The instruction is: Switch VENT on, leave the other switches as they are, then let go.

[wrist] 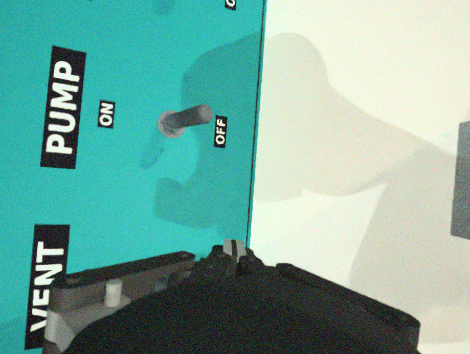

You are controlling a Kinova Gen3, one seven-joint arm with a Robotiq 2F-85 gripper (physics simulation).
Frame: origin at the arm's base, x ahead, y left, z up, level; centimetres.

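Seen in the pictures: gripper, between the fingertips: (231,253).
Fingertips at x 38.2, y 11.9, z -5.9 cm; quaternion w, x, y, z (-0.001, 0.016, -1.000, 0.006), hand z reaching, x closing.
Observation:
Offsets run from my fingertips to a thing's top centre. "spot": to the spot under its first point. Level surfaces: height alone.
The teal panel @[dz -0.7 cm] (125,200) fills the left of the wrist view. The VENT label @[dx +11.9, dy +3.8, dz +1.1 cm] (45,285) is at the lower left, partly covered by the gripper. The VENT switch and its ON and OFF marks do not show; the gripper hides that part of the panel, so its position cannot be told. The PUMP switch @[dx +4.6, dy -8.9, dz +2.4 cm] (187,118) leans toward its OFF mark @[spot: dx +2.3, dy -9.0, dz -3.0 cm] (220,132), away from its ON mark @[spot: dx +10.4, dy -8.4, dz -0.1 cm] (106,114). My gripper (231,253) is shut with nothing between the fingertips, which appear near the panel's right edge, below the PUMP switch in the view.
The PUMP label @[dx +12.9, dy -8.2, dz +1.1 cm] (63,107) is at the upper left. Part of another mark (230,4) shows at the top edge. A pale surface @[dz -10.2 cm] (390,60) lies right of the panel, with shadows across both. A grey block (461,180) shows at the right edge.

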